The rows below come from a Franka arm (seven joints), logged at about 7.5 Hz.
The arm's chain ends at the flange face. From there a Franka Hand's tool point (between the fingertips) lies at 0.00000 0.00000 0.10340 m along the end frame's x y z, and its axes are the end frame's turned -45 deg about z.
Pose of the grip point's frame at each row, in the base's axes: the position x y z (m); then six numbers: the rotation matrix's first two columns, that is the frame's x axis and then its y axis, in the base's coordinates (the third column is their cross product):
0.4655, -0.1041, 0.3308, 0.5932, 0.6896, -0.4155, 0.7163, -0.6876, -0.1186
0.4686, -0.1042, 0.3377, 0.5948, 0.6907, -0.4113, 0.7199, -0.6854, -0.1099
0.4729, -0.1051, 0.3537, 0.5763, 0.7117, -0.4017, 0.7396, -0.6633, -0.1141
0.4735, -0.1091, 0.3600, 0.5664, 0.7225, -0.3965, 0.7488, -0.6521, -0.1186
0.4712, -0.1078, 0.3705, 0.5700, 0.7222, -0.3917, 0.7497, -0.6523, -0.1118
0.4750, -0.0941, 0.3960, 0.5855, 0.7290, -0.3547, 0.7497, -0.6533, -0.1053
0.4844, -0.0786, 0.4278, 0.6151, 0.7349, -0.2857, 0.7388, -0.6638, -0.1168
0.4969, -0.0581, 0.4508, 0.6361, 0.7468, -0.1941, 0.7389, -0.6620, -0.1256
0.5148, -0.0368, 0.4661, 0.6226, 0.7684, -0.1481, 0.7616, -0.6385, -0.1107
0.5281, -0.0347, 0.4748, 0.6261, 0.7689, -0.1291, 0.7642, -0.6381, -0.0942
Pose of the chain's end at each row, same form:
0.5035, -0.0806, 0.4241, 0.9260, 0.0014, -0.3777, 0.0870, -0.9738, 0.2099
0.5056, -0.0803, 0.4313, 0.9296, 0.0037, -0.3685, 0.0885, -0.9730, 0.2131
0.5088, -0.0812, 0.4477, 0.9305, 0.0342, -0.3647, 0.1155, -0.9723, 0.2034
0.5091, -0.0853, 0.4541, 0.9300, 0.0498, -0.3642, 0.1290, -0.9720, 0.1965
0.5060, -0.0840, 0.4649, 0.9332, 0.0494, -0.3560, 0.1271, -0.9719, 0.1979
0.5069, -0.0730, 0.4921, 0.9441, 0.0535, -0.3253, 0.1161, -0.9774, 0.1764
0.5129, -0.0642, 0.5262, 0.9574, 0.0503, -0.2846, 0.0875, -0.9890, 0.1194
0.5199, -0.0515, 0.5514, 0.9723, 0.0600, -0.2261, 0.0727, -0.9962, 0.0484
0.5334, -0.0323, 0.5677, 0.9788, 0.0919, -0.1830, 0.0983, -0.9948, 0.0264
0.5441, -0.0306, 0.5769, 0.9831, 0.0925, -0.1579, 0.0977, -0.9949, 0.0247

